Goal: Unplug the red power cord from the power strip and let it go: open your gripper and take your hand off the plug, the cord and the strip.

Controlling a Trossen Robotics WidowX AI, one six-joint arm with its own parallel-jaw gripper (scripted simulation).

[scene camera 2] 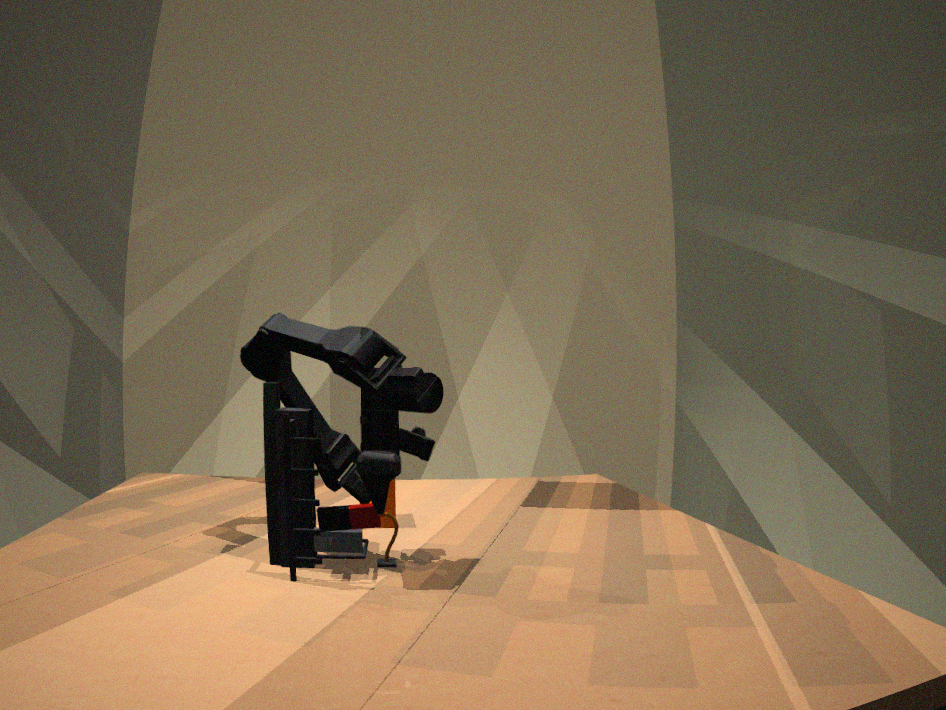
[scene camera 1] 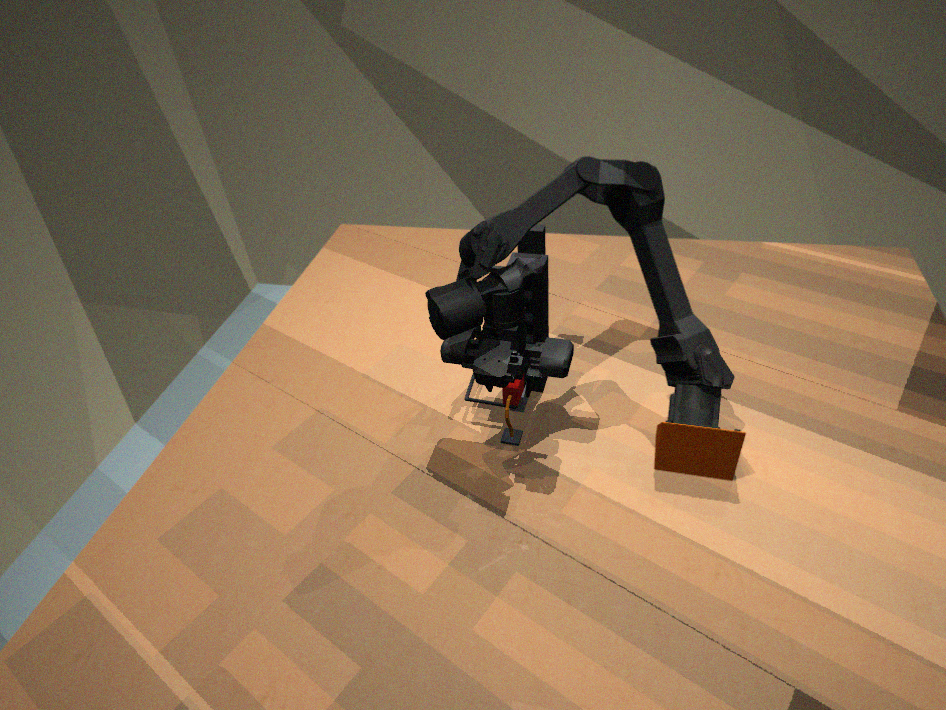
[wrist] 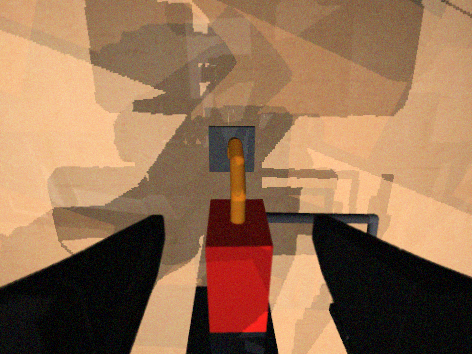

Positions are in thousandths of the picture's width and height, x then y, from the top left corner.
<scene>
The gripper shows in scene camera 2 (402, 718), in scene camera 1 (539, 553) and in the wrist view (507, 640).
</scene>
